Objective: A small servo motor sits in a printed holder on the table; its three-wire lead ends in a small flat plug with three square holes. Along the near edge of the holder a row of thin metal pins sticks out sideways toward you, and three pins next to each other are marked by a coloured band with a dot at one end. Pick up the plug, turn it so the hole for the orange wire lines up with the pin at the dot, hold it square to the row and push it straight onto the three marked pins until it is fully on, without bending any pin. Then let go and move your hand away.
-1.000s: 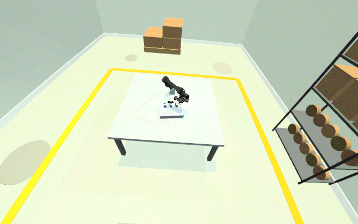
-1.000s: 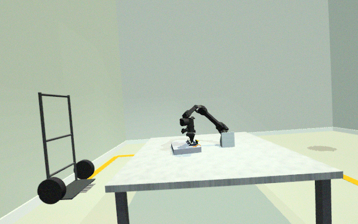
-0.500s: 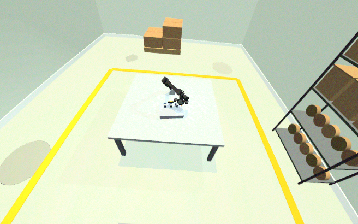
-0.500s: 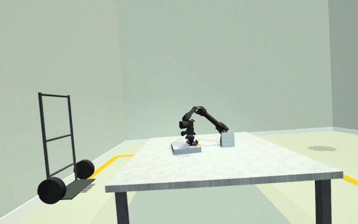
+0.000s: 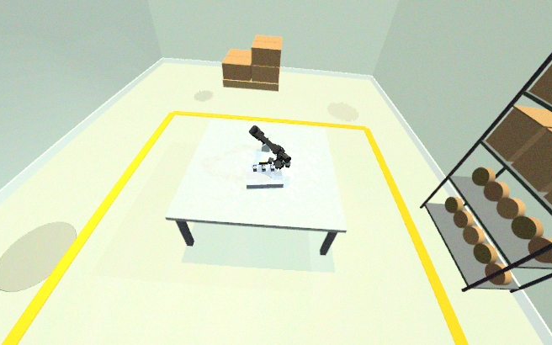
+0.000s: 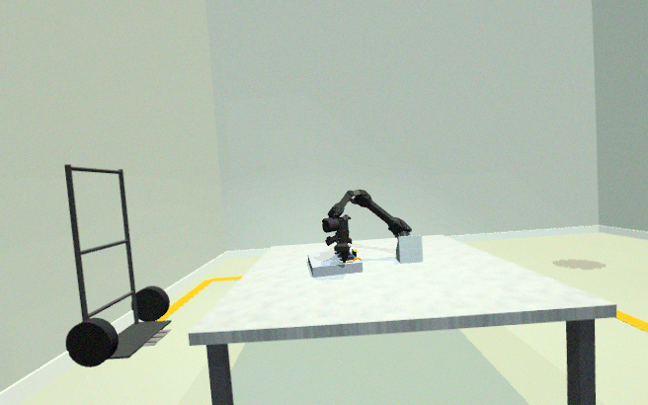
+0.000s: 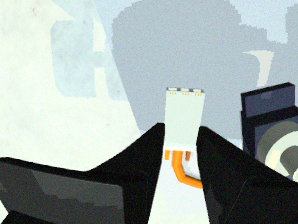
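Right now my gripper tip is 50 mm past the yellow band, 140 mm to the left of it and 20 mm below it. Also, from my gripper tip: dark dot: 50 mm behind, 130 mm to the right, 20 mm above; grey printed holder: 110 mm ahead, 100 mm to the right, 30 mm below.
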